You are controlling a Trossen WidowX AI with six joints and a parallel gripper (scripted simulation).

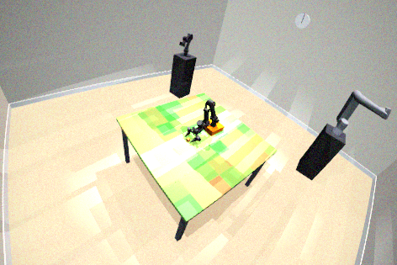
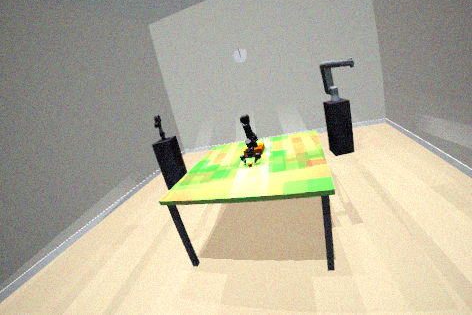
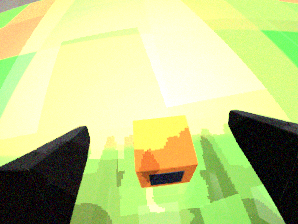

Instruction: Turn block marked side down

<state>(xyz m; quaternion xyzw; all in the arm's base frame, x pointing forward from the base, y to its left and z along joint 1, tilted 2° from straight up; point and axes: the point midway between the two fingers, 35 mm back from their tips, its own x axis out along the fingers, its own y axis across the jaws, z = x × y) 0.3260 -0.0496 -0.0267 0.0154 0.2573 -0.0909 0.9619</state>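
The orange block is 2 cm behind my gripper tip and 1 cm below it.
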